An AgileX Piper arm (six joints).
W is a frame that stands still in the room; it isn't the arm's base.
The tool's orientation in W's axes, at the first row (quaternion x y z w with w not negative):
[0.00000 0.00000 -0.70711 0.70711]
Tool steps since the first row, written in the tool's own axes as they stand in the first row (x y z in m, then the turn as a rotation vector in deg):
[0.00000 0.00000 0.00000 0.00 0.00 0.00]
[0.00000 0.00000 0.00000 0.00 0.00 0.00]
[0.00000 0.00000 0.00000 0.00 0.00 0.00]
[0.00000 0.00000 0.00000 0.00 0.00 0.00]
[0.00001 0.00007 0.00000 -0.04 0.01 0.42]
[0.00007 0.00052 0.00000 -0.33 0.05 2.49]
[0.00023 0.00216 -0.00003 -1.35 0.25 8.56]
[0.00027 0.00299 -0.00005 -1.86 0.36 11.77]
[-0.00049 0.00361 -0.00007 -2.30 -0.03 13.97]
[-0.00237 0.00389 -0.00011 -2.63 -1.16 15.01]
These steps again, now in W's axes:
[0.00000 0.00000 0.00000 0.00 0.00 0.00]
[0.00000 0.00000 0.00000 0.00 0.00 0.00]
[0.00000 0.00000 0.00000 0.00 0.00 0.00]
[0.00000 0.00000 0.00000 0.00 0.00 0.00]
[0.00007 -0.00001 0.00000 0.01 0.04 0.42]
[0.00052 -0.00007 0.00000 0.05 0.33 2.49]
[0.00216 -0.00023 -0.00003 0.25 1.35 8.56]
[0.00299 -0.00027 -0.00005 0.36 1.86 11.77]
[0.00361 0.00049 -0.00007 -0.03 2.30 13.97]
[0.00389 0.00237 -0.00011 -1.16 2.63 15.01]

